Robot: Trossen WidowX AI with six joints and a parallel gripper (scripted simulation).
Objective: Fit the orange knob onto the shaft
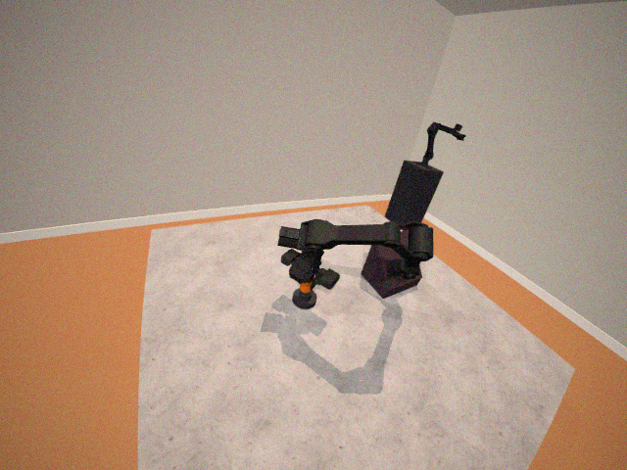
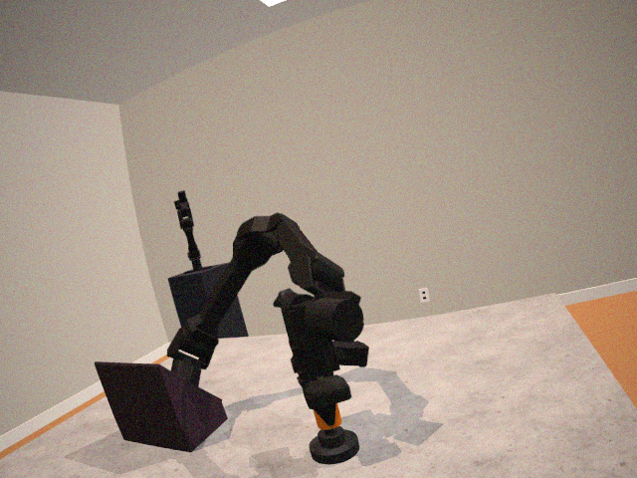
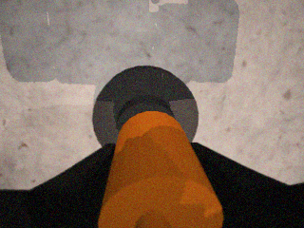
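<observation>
Now: the orange knob 2 cm above my gripper tip. The rest, counted from my gripper tip: round pedestal: 4 cm below.
</observation>
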